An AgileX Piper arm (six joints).
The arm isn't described. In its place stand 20 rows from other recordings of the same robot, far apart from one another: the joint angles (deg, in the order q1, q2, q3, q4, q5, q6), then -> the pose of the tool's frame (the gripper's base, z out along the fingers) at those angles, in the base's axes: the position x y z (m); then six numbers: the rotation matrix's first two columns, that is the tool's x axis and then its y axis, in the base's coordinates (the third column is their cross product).
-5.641 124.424 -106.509 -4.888 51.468 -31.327 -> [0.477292, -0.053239, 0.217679, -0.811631, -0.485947, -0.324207, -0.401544, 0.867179, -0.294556]
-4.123 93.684 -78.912 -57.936 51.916 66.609 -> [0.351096, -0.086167, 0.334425, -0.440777, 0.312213, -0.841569, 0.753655, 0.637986, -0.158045]
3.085 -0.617 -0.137 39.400 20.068 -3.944 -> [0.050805, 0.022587, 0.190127, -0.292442, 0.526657, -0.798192, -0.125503, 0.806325, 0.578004]
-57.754 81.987 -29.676 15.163 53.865 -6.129 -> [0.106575, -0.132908, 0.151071, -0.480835, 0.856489, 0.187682, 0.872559, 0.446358, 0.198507]
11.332 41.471 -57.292 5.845 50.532 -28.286 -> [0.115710, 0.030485, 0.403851, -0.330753, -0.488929, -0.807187, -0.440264, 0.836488, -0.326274]
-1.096 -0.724 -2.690 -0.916 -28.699 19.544 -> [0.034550, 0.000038, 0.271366, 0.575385, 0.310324, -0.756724, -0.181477, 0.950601, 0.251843]
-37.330 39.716 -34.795 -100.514 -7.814 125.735 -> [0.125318, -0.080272, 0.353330, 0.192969, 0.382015, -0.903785, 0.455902, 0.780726, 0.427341]
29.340 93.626 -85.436 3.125 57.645 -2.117 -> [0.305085, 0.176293, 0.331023, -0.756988, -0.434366, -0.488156, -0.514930, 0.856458, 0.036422]
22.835 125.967 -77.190 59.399 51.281 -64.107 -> [0.353648, 0.215223, 0.105784, -0.722669, -0.546094, -0.423710, -0.684258, 0.478607, 0.550206]
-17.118 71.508 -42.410 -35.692 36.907 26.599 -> [0.213502, -0.099116, 0.250514, -0.812752, 0.194336, -0.549243, 0.419684, 0.849174, -0.320575]
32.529 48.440 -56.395 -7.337 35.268 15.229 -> [0.142790, 0.083111, 0.403417, -0.389785, -0.058919, -0.919019, -0.421610, 0.898640, 0.121206]
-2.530 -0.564 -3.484 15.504 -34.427 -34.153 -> [0.027109, -0.014963, 0.280722, 0.572628, -0.384166, -0.724233, 0.389144, 0.904915, -0.172324]
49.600 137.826 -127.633 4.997 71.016 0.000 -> [0.323955, 0.392210, 0.195111, -0.650951, -0.721146, -0.237089, -0.753531, 0.651665, 0.086746]
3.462 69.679 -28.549 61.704 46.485 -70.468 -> [0.181932, 0.069220, 0.208920, -0.733392, -0.288867, -0.615379, -0.602844, 0.694730, 0.392338]
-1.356 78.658 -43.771 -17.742 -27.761 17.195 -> [0.300828, 0.005799, 0.296452, -0.059773, 0.025382, -0.997889, -0.116832, 0.992628, 0.032246]
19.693 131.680 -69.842 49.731 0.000 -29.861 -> [0.397277, 0.142191, 0.034163, -0.855808, 0.054696, -0.514393, -0.049020, 0.981344, 0.185903]
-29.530 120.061 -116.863 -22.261 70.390 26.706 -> [0.382356, -0.253913, 0.299580, -0.570593, 0.670698, -0.473906, 0.809247, 0.557432, -0.185443]
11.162 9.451 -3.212 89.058 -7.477 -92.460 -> [0.070133, 0.001770, 0.222243, -0.015300, -0.063132, -0.997888, -0.065339, 0.995935, -0.062007]
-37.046 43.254 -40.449 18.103 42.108 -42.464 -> [0.123313, -0.069324, 0.320819, -0.656389, -0.095478, -0.748357, 0.162675, 0.950712, -0.263978]
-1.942 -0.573 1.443 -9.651 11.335 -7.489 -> [0.055873, -0.004895, 0.187594, -0.136778, -0.286995, -0.948117, 0.027875, 0.955618, -0.293287]
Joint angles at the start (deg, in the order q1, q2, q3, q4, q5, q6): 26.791 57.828 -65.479 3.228 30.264 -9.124
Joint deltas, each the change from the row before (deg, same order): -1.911 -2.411 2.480 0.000 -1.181 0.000; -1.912 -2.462 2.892 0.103 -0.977 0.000; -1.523 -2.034 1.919 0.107 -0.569 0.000; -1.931 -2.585 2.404 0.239 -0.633 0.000; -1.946 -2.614 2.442 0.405 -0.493 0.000; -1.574 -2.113 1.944 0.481 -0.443 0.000; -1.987 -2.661 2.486 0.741 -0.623 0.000; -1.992 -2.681 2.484 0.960 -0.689 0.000; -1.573 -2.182 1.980 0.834 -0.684 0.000; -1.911 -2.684 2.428 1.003 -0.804 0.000; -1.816 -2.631 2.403 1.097 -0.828 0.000; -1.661 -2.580 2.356 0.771 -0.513 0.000
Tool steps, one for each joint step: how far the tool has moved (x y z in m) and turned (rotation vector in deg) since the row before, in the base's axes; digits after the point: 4 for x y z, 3 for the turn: -0.0061 -0.0106 -0.0038 0.497 -0.993 -1.976; -0.0064 -0.0099 -0.0067 0.324 -0.453 -1.945; -0.0061 -0.0077 -0.0036 0.362 -0.590 -1.533; -0.0080 -0.0091 -0.0049 0.511 -0.677 -1.918; -0.0083 -0.0084 -0.0057 0.593 -0.501 -1.891; -0.0068 -0.0062 -0.0047 0.633 -0.447 -1.501; -0.0085 -0.0070 -0.0065 0.915 -0.579 -1.874; -0.0085 -0.0062 -0.0068 1.125 -0.646 -1.843; -0.0068 -0.0045 -0.0054 0.986 -0.703 -1.459; -0.0083 -0.0049 -0.0070 1.160 -0.874 -1.780; -0.0078 -0.0041 -0.0074 1.224 -0.892 -1.677; -0.0075 -0.0034 -0.0081 0.840 -0.647 -1.558
